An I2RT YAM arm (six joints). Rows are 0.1 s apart.
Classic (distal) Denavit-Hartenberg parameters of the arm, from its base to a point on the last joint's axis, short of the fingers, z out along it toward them. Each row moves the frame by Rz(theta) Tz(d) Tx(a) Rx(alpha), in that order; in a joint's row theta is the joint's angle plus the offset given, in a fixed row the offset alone. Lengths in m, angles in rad.
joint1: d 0.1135; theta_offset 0; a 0.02; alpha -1.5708
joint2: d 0; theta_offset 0; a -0.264; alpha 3.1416
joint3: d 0; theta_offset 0.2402; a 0.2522; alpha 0
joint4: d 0; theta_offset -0.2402; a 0.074; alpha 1.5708
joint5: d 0; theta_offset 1.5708; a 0; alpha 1.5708
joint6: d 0.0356; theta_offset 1.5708; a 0; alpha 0
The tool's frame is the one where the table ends.
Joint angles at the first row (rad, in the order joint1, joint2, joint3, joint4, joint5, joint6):
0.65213 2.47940 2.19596 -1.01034 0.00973 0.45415
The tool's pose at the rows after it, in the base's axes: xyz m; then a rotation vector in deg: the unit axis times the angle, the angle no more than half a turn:
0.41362 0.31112 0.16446 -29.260 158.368 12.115
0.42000 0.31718 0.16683 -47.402 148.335 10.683
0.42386 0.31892 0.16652 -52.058 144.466 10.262
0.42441 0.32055 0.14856 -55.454 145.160 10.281
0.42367 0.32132 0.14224 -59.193 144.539 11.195
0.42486 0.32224 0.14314 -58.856 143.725 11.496
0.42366 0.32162 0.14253 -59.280 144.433 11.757
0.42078 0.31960 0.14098 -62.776 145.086 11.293
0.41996 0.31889 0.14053 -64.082 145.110 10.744
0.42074 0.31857 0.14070 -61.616 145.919 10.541
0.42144 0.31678 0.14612 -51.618 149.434 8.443
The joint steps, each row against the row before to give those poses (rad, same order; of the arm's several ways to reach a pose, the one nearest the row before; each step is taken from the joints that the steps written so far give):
-0.00648 -0.00496 0.00002 0.07362 0.00114 -0.17586
0.00190 0.00226 -0.00047 0.08588 -0.00001 -0.25178
-0.00190 0.00424 -0.00029 0.04000 -0.00189 -0.07476
0.00076 0.03205 -0.00647 0.00764 -0.01603 -0.03359
0.00038 0.00912 -0.00615 0.00344 -0.02403 -0.04195
0.00001 -0.00036 0.00001 0.01527 -0.00037 0.00039
-0.00001 -0.00004 -0.00004 -0.01335 -0.00650 -0.00039
-0.00038 0.00005 0.00005 -0.03510 -0.00915 -0.03701
-0.00001 -0.00002 -0.00002 -0.01068 0.00190 -0.01563
-0.00076 -0.00001 0.00001 0.00418 0.00916 0.03013
0.00000 -0.00609 0.01029 -0.01600 0.05188 0.12359

